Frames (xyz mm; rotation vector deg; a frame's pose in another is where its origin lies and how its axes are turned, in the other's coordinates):
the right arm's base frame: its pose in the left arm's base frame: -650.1 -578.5 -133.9 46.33 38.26 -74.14
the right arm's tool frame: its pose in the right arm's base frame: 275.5 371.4 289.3 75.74 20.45 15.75
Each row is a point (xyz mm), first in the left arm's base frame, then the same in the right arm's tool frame.
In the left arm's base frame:
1: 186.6 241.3 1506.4
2: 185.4 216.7 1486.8
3: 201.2 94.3 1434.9
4: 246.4 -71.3 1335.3
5: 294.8 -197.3 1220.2
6: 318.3 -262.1 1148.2
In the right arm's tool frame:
1: -1462.4 112.9 -1464.6
2: -1438.7 120.6 -1445.4
3: -1342.8 190.4 -1383.2
4: -1178.4 272.7 -1308.5
5: -1016.6 315.6 -1249.8
6: -924.7 330.0 -1214.0

